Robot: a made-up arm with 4 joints. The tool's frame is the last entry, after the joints. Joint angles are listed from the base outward.
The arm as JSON. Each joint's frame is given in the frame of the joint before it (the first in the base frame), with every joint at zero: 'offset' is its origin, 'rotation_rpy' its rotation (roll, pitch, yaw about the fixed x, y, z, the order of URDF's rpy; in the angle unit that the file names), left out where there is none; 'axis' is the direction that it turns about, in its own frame. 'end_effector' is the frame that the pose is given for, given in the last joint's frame.
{
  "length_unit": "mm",
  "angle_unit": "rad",
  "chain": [
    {
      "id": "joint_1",
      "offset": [
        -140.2,
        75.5,
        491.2
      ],
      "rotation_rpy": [
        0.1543,
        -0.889,
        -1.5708
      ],
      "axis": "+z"
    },
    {
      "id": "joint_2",
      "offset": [
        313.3,
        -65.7,
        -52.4
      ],
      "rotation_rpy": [
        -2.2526,
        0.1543,
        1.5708
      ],
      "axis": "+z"
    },
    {
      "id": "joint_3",
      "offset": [
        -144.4,
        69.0,
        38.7
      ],
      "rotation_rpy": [
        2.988,
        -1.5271,
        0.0
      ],
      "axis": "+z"
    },
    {
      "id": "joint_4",
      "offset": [
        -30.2,
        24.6,
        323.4
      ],
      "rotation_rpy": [
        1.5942,
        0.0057,
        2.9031
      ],
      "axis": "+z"
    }
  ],
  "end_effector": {
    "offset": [
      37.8,
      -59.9,
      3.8
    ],
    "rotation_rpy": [
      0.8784,
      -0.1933,
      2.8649
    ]
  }
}
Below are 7 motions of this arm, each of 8 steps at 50 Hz.
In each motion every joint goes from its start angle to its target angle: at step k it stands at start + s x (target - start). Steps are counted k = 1, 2, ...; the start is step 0. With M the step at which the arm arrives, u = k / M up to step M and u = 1 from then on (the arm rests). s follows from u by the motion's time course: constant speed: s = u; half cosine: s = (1 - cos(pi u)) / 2; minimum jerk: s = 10 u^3 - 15 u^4 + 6 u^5.
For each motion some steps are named. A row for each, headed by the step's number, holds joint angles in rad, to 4 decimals.
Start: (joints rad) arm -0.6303 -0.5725 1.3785 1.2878
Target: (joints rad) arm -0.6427 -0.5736 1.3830 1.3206
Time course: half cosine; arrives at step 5
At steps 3, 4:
3: -0.6384 -0.5732 1.3814 1.3093
4: -0.6415 -0.5735 1.3826 1.3175

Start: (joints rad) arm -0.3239 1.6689 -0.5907 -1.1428
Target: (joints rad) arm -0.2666 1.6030 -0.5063 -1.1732
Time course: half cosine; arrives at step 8
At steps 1, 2, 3, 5, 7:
1: -0.3217 1.6664 -0.5875 -1.1440
2: -0.3155 1.6592 -0.5783 -1.1473
3: -0.3062 1.6486 -0.5646 -1.1522
5: -0.2843 1.6233 -0.5324 -1.1638
7: -0.2688 1.6055 -0.5095 -1.1720

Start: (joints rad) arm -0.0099 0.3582 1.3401 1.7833
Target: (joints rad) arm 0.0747 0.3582 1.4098 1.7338
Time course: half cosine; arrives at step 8
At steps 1, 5, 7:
1: -0.0067 0.3582 1.3428 1.7814
5: 0.0486 0.3582 1.3883 1.7491
7: 0.0715 0.3582 1.4071 1.7357

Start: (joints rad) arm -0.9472 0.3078 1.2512 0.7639
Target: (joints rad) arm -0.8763 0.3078 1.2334 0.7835
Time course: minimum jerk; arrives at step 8
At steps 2, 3, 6, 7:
2: -0.9399 0.3078 1.2494 0.7659
3: -0.9277 0.3078 1.2463 0.7693
6: -0.8836 0.3078 1.2352 0.7815
7: -0.8774 0.3078 1.2337 0.7832

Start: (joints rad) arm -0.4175 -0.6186 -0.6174 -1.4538
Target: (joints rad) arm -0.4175 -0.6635 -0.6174 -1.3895
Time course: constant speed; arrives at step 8
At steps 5, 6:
5: -0.4175 -0.6467 -0.6174 -1.4136
6: -0.4175 -0.6523 -0.6174 -1.4056

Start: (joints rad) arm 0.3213 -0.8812 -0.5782 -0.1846
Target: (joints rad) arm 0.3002 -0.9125 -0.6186 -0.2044
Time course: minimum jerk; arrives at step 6
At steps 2, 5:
2: 0.3169 -0.8878 -0.5867 -0.1888
5: 0.3009 -0.9114 -0.6172 -0.2037

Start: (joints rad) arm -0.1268 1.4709 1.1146 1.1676
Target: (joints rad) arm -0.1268 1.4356 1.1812 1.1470
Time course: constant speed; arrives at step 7
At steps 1, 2, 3, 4, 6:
1: -0.1268 1.4659 1.1241 1.1647
2: -0.1268 1.4608 1.1336 1.1617
3: -0.1268 1.4558 1.1431 1.1588
4: -0.1268 1.4507 1.1527 1.1558
6: -0.1268 1.4406 1.1717 1.1499

